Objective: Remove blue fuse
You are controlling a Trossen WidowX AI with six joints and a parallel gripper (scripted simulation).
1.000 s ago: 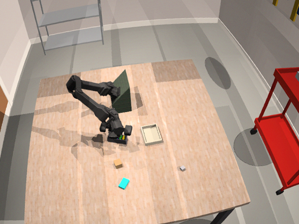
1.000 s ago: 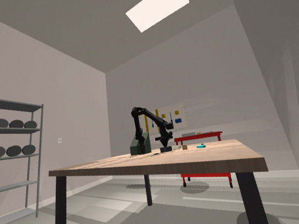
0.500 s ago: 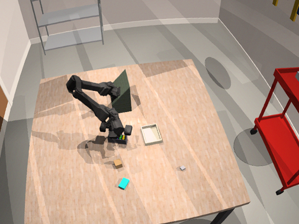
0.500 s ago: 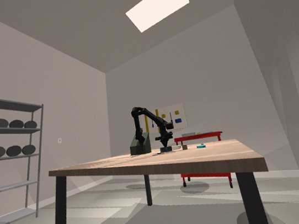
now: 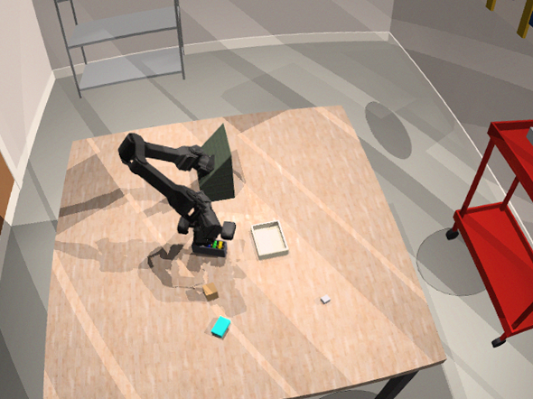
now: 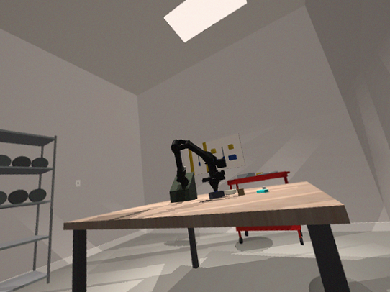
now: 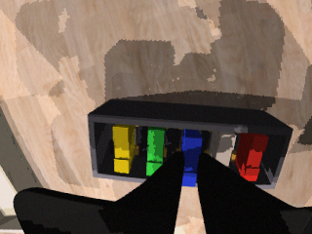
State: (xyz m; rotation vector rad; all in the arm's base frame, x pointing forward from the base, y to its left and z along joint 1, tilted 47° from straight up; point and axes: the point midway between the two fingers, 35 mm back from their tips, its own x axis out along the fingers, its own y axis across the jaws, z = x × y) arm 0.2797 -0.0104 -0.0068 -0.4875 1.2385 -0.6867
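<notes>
The green fuse is 20 mm to the left of my gripper tip and 20 mm below it. Also, from my gripper tip: white fuse 20 mm to the right, 20 mm below; then yellow fuse 10 mm ahead, 40 mm to the left, 20 mm below; then blue fuse 10 mm below.
</notes>
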